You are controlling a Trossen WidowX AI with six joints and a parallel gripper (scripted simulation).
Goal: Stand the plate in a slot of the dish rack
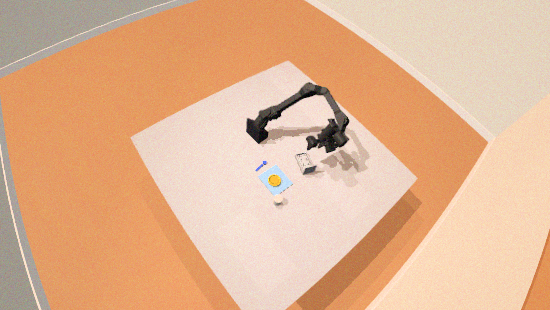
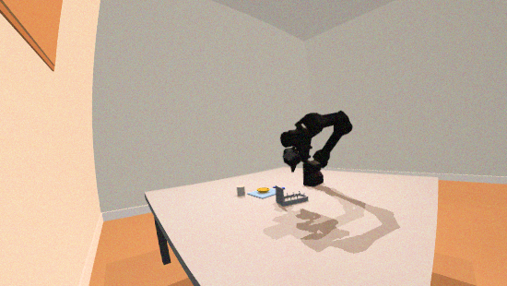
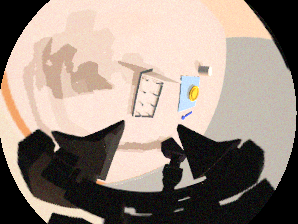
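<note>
Right now the plate is 250 mm to the right of my gripper tip, 100 mm below it and 40 mm behind it. Also, from my gripper tip: cup: 320 mm to the right, 90 mm below, 50 mm ahead; blue utensil: 220 mm to the right, 160 mm behind, 120 mm below; grey dish rack: 100 mm below, 40 mm to the right.
</note>
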